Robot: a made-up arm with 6 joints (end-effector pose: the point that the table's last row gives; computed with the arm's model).
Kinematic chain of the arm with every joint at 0, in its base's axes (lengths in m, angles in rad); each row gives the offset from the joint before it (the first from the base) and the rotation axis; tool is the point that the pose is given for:
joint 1: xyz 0 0 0.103 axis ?
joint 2: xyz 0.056 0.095 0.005 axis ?
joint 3: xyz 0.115 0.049 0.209 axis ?
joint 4: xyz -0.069 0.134 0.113 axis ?
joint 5: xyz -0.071 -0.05 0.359 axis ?
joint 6: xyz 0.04 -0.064 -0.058 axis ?
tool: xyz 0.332 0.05 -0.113
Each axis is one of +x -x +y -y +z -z.
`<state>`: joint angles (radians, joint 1 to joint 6).
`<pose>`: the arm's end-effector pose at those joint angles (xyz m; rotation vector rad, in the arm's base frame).
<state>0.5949 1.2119 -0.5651 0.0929 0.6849 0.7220</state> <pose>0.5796 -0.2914 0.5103 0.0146 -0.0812 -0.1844</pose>
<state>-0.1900 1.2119 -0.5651 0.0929 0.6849 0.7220</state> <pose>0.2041 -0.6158 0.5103 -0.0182 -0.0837 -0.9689</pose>
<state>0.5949 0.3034 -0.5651 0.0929 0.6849 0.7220</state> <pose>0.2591 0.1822 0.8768 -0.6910 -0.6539 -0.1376</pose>
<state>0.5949 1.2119 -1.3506 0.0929 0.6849 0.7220</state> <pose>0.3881 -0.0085 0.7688 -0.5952 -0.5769 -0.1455</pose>
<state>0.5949 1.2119 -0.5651 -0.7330 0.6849 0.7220</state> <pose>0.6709 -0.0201 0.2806 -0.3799 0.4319 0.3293</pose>
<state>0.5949 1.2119 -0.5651 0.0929 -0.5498 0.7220</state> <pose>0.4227 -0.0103 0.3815 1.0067 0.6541 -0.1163</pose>
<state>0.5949 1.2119 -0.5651 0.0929 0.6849 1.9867</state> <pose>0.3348 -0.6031 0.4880 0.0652 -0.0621 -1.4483</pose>
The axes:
joint 1: +z
joint 2: +x
joint 3: +x
joint 4: -y
joint 5: -x
joint 6: -z

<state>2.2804 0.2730 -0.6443 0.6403 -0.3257 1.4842</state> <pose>-0.0197 0.1110 0.5920 0.6108 0.1485 0.9896</pose>
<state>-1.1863 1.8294 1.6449 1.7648 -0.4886 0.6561</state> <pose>0.0090 0.0556 -0.2181 -1.1866 0.4575 0.5728</pose>
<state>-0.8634 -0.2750 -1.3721 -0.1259 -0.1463 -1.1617</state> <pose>0.5021 0.1854 -0.0950 -0.7207 1.3173 0.1319</pose>
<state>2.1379 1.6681 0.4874 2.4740 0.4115 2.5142</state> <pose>-0.2991 -0.0541 0.0903 0.0705 1.1236 -2.8523</pose>
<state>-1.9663 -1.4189 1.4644 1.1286 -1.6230 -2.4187</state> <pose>0.6942 0.2207 0.1405 -1.6456 -0.7096 1.2192</pose>
